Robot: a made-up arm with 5 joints. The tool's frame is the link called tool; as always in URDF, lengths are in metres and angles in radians.
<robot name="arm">
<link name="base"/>
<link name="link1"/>
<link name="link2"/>
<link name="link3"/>
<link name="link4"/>
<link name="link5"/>
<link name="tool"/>
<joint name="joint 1" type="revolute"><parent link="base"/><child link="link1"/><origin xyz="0.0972 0 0.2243" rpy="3.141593 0 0"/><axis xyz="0 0 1"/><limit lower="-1.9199" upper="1.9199" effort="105" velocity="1.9"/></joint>
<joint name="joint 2" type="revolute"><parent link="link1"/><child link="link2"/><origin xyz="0.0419 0.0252 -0.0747" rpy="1.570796 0 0"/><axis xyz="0 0 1"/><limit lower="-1.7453" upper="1.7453" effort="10" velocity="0.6"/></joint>
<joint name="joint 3" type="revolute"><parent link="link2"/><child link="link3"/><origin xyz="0.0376 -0.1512 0"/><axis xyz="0 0 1"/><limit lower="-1.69" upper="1.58" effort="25" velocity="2.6"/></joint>
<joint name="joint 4" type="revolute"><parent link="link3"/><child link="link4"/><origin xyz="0.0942 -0.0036 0"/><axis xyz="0 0 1"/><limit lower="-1.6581" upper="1.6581" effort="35" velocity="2.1"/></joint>
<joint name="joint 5" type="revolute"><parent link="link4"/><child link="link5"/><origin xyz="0.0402 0 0.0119" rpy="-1.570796 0 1.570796"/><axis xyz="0 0 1"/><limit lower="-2.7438" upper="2.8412" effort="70" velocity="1.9"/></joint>
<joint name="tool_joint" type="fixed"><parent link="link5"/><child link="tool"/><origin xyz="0 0 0" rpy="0 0 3.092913"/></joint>
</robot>
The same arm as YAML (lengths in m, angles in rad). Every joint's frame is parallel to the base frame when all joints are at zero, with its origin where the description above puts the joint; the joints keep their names.
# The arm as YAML. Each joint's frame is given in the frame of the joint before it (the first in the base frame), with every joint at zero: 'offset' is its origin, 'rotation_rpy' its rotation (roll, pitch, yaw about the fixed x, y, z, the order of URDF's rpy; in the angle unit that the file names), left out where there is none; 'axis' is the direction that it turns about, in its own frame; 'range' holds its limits. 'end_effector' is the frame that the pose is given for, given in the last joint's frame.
length_unit: m
angle_unit: rad
chain:
  - id: joint 1
    offset: [0.0972, 0.0, 0.2243]
    axis: [0.0, 0.0, -1.0]
    range: [-1.9199, 1.9199]
  - id: joint 2
    offset: [0.0419, -0.0252, 0.0747]
    axis: [0.0, 1.0, 0.0]
    range: [-1.7453, 1.7453]
  - id: joint 3
    offset: [0.0376, 0.0, 0.1512]
    axis: [0.0, 1.0, 0.0]
    range: [-1.69, 1.58]
  - id: joint 4
    offset: [0.0942, 0.0, 0.0036]
    axis: [0.0, 1.0, 0.0]
    range: [-1.6581, 1.6581]
  - id: joint 5
    offset: [0.0402, 0.0119, 0.0]
    axis: [-1.0, 0.0, 0.0]
    range: [-2.7438, 2.8412]
end_effector:
  offset: [0.0, 0.0, 0.0]
  rotation_rpy: [1.5708, -1.5221, -1.5708]

